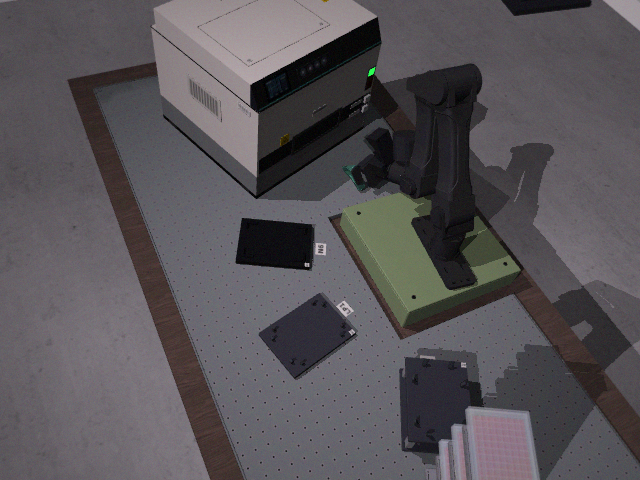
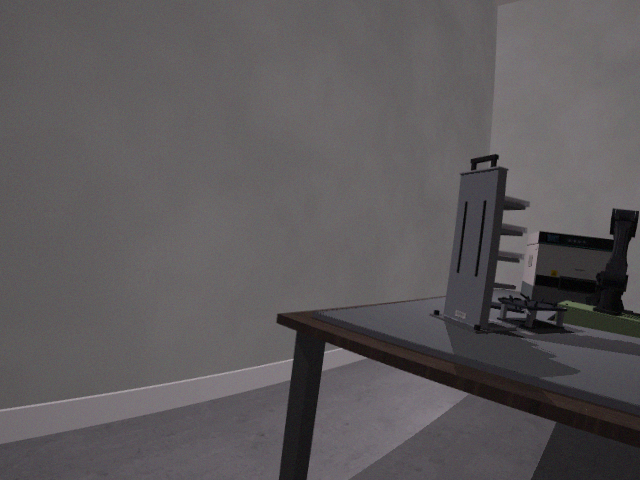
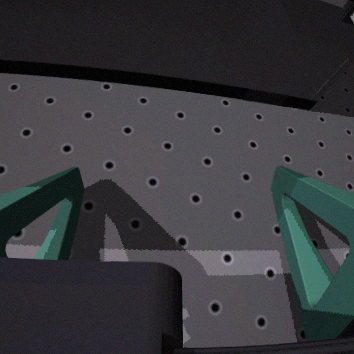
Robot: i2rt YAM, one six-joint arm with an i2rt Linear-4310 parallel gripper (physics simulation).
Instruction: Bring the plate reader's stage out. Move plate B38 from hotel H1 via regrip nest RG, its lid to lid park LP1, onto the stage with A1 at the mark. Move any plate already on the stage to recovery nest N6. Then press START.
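Places are measured from the arm's base along level axes (x left, y ahead, z down), in metres.
Pixels of known places: gripper, fingertip midpoint: [image 1: 356, 157] [image 3: 177, 177]; arm's base at its link origin: [image 1: 441, 251] [image 2: 607, 312].
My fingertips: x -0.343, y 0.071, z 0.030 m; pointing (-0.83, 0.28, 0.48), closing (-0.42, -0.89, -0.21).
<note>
For each thing: its middle in the pictures, then the offset to it from my fingertips. Level surfaces: height alone.
- plate reader at the middle of its body: [image 1: 267, 73] [image 2: 569, 270] dx -0.187, dy +0.188, dz -0.148 m
- Nest N6 at the middle of its body: [image 1: 274, 242] dx +0.200, dy +0.276, dz +0.008 m
- lid park LP1 at the middle of its body: [image 1: 307, 332] [image 2: 501, 304] dx +0.437, dy +0.275, dz +0.007 m
- raised regrip nest at the middle of its body: [image 1: 435, 404] [image 2: 532, 311] dx +0.660, dy +0.092, dz -0.021 m
- hotel at the middle of its body: [image 2: 486, 241] dx +0.870, dy +0.175, dz -0.202 m
- perforated table top at its surface level: dz +0.017 m
The plate reader [image 1: 206, 108] [image 2: 578, 263] [image 3: 150, 40] stands at the table's far end; no stage shows outside its front. Its START and STAGE buttons [image 1: 365, 103] are small at the right of that front. My gripper [image 1: 355, 177] [image 3: 177, 177] is open and empty, low over the table before the reader. Nest N6 [image 1: 275, 243] and lid park LP1 [image 1: 308, 335] hold no plate or lid. The raised regrip nest [image 1: 436, 397] [image 2: 532, 304] is empty. Lidded plates [image 1: 501, 444] [image 2: 514, 229] sit in the hotel [image 2: 473, 248]; B38 cannot be told apart.
The arm's green base block [image 1: 377, 253] [image 2: 594, 317] stands beside N6 and LP1. The hotel rises as a tall tower just past the regrip nest. A wooden edge [image 1: 155, 289] [image 2: 413, 361] borders the perforated table top [image 1: 232, 320].
</note>
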